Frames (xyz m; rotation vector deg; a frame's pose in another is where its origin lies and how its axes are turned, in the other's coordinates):
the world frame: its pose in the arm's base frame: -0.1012 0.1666 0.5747 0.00 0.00 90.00
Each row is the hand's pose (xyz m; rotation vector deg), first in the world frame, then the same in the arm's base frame.
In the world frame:
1: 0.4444 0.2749 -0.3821 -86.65 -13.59 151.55
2: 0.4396 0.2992 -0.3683 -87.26 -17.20 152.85
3: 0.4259 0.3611 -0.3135 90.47 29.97 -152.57
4: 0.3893 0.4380 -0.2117 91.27 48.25 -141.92
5: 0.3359 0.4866 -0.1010 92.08 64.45 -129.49
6: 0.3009 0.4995 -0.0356 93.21 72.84 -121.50
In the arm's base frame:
1: -0.3761 0.6110 0.1926 39.46 54.14 -85.89
2: -0.4004 0.6062 0.2064 37.33 55.65 -84.03
3: -0.4623 0.5925 0.2612 31.58 62.87 -79.55
4: -0.5392 0.5559 0.3630 23.01 74.64 -72.23
5: -0.5878 0.5025 0.4737 15.19 86.03 -64.14
6: -0.6007 0.4675 0.5391 11.38 92.78 -59.25

